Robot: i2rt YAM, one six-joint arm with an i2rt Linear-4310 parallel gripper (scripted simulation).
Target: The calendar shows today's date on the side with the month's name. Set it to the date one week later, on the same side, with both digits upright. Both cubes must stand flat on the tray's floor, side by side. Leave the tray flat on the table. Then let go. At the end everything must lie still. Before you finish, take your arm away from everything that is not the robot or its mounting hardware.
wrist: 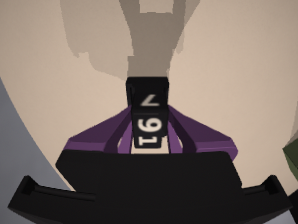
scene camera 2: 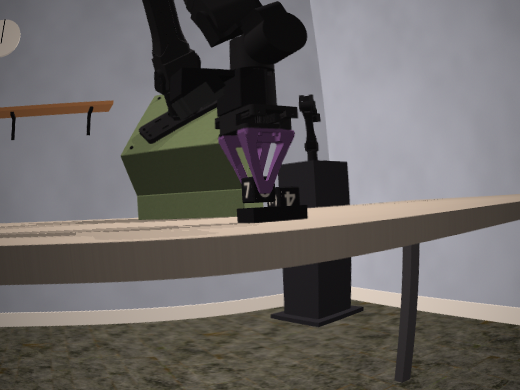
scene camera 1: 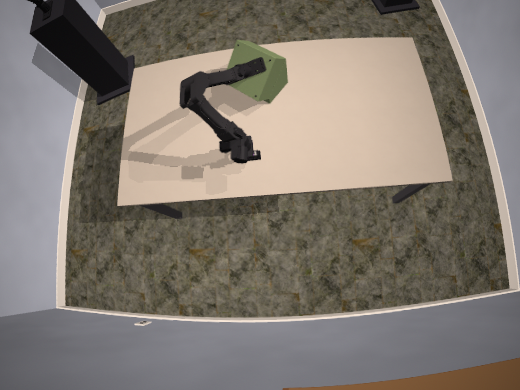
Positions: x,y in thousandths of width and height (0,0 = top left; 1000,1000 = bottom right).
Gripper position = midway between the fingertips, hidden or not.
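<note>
You'd see my gripper (scene camera 2: 497,499) here, and it's also at (wrist: 502,493). There's a black calendar tray too (scene camera 2: 543,547), and the wrist view shows that tray (wrist: 448,377) as well.
</note>
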